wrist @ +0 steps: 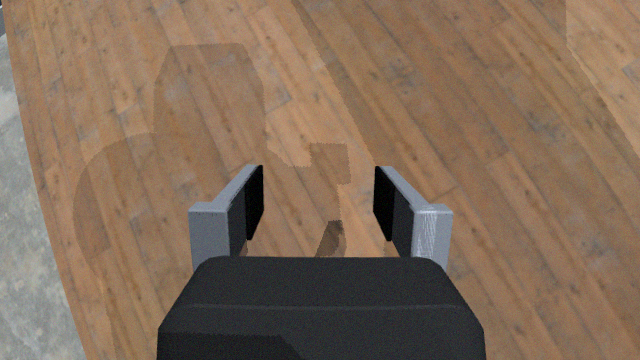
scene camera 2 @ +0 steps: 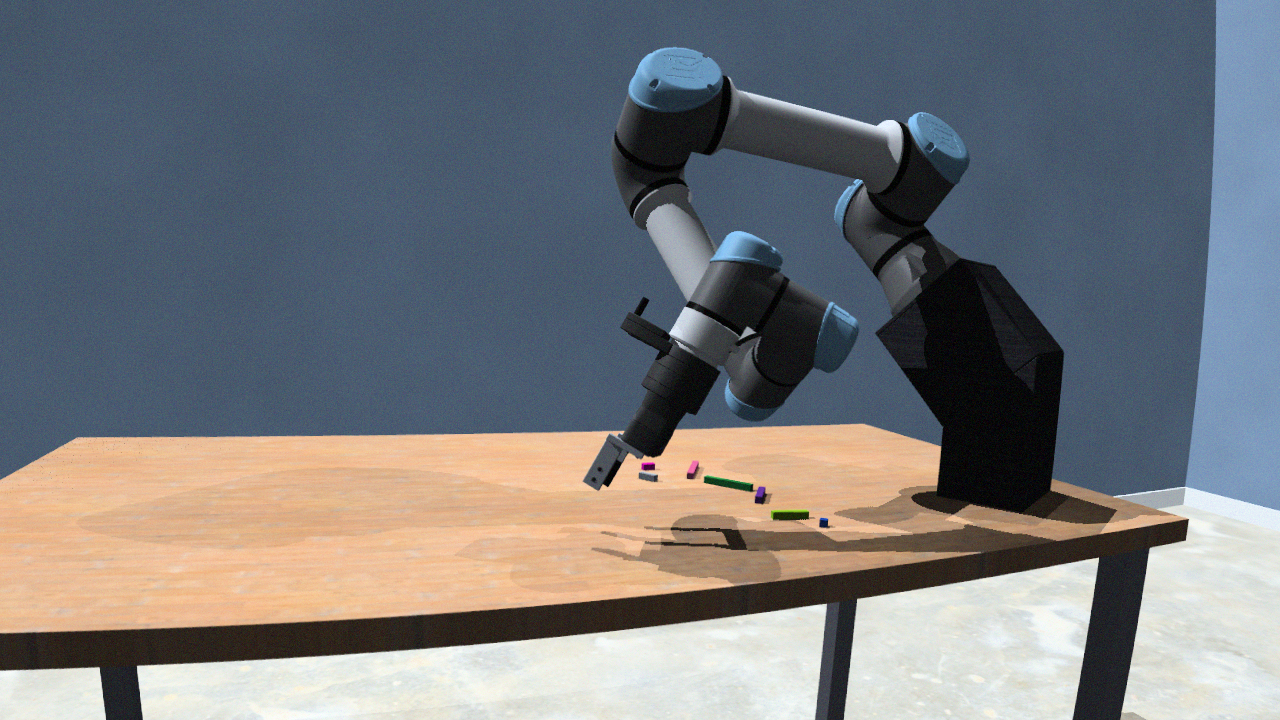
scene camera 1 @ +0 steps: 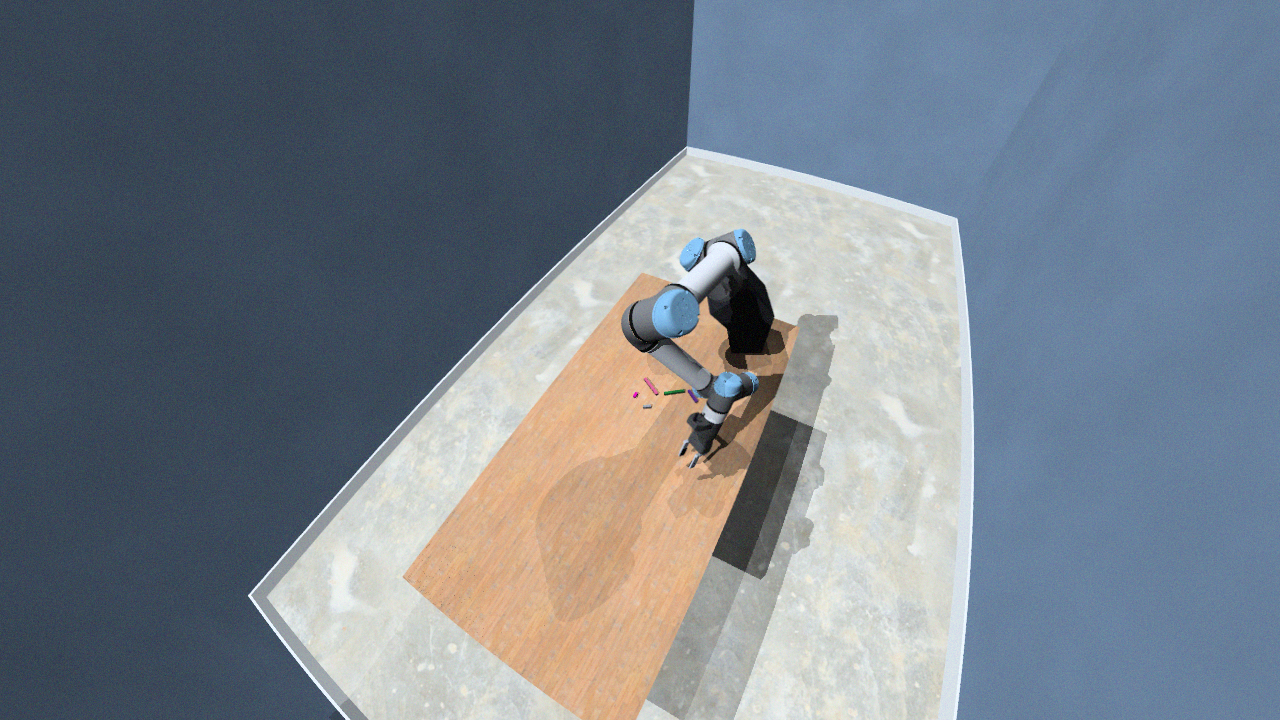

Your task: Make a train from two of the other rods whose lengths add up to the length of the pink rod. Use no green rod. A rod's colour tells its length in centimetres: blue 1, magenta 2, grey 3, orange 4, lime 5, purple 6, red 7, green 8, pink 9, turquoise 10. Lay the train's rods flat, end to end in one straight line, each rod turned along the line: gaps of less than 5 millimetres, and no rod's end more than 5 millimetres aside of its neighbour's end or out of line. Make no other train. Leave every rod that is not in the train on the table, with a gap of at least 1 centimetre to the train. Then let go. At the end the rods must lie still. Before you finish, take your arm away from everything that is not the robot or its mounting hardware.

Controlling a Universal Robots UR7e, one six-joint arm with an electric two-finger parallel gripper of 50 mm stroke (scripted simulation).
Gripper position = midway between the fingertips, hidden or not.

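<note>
My gripper (scene camera 2: 595, 484) is there for me to see, and the wrist view (wrist: 318, 188) shows my gripper as well.
</note>
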